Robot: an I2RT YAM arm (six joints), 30 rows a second.
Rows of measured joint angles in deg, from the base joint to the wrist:
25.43 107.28 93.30 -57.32 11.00 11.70
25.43 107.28 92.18 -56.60 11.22 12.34
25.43 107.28 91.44 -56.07 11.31 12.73
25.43 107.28 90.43 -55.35 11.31 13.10
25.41 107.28 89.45 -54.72 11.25 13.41
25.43 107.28 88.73 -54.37 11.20 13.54
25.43 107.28 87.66 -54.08 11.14 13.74
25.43 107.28 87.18 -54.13 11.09 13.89
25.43 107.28 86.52 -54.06 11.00 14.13
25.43 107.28 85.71 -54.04 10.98 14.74
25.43 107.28 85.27 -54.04 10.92 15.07
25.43 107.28 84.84 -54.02 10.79 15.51
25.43 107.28 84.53 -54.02 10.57 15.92
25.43 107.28 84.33 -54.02 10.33 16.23
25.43 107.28 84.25 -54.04 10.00 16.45
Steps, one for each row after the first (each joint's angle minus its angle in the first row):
0.00 0.00 -1.12 0.72 0.22 0.64
0.00 0.00 -1.86 1.25 0.31 1.03
0.00 0.00 -2.87 1.97 0.31 1.40
-0.02 0.00 -3.85 2.60 0.25 1.71
0.00 0.00 -4.57 2.95 0.20 1.84
0.00 0.00 -5.64 3.24 0.14 2.04
0.00 0.00 -6.12 3.19 0.09 2.19
0.00 0.00 -6.78 3.26 0.00 2.43
0.00 0.00 -7.59 3.28 -0.02 3.04
0.00 0.00 -8.03 3.28 -0.08 3.37
0.00 0.00 -8.46 3.30 -0.21 3.81
0.00 0.00 -8.77 3.30 -0.43 4.22
0.00 0.00 -8.97 3.30 -0.67 4.53
0.00 0.00 -9.05 3.28 -1.00 4.75

